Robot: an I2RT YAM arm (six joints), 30 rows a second.
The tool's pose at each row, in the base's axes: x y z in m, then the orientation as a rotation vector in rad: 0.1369 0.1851 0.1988 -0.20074 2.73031 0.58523; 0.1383 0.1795 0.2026 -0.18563 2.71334 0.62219; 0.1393 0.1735 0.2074 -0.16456 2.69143 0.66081; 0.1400 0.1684 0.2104 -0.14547 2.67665 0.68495; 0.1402 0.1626 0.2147 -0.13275 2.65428 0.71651; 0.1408 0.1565 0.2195 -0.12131 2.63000 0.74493
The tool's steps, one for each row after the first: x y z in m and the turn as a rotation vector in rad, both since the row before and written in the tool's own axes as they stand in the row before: -0.0023 -0.0039 -0.0052 -0.02512 -0.01431 0.01208; -0.0024 -0.0037 -0.0064 -0.02620 -0.01946 0.01539; -0.0016 -0.0034 -0.0046 -0.01585 -0.01412 0.01345; -0.0018 -0.0032 -0.0062 -0.02293 -0.01828 0.00893; -0.0025 -0.0032 -0.0067 -0.02143 -0.01999 0.00720
